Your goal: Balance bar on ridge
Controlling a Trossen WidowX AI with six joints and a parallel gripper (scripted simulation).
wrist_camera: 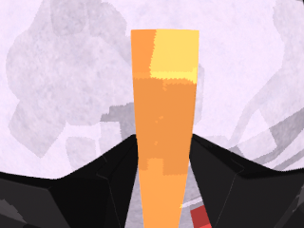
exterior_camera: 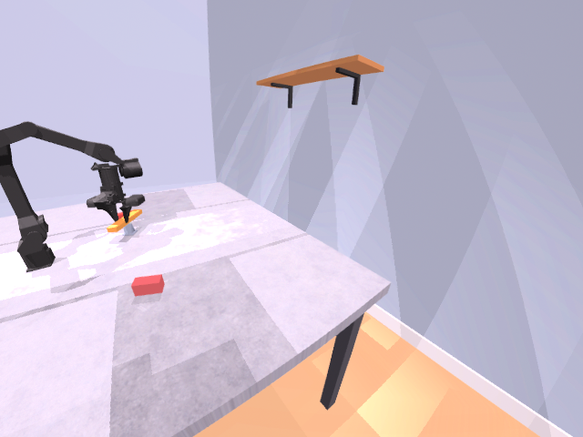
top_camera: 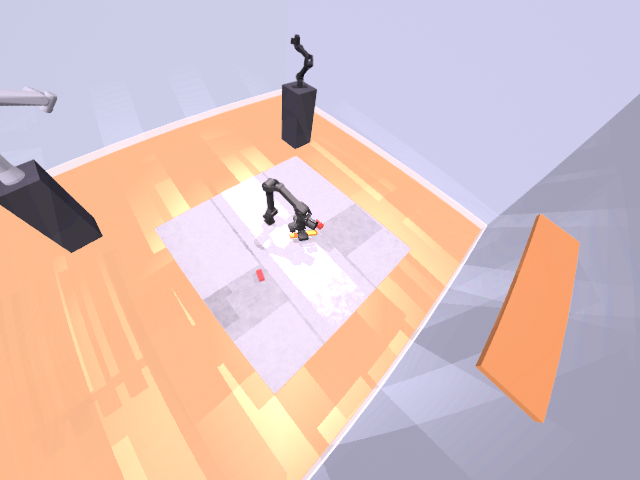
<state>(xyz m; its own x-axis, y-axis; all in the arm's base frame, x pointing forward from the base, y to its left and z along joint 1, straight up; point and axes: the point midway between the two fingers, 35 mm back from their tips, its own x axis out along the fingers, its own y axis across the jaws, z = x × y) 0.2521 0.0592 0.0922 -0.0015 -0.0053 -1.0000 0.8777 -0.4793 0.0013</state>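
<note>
My gripper tip is now 10 mm short of the orange bar and 20 mm to the right of it.
</note>
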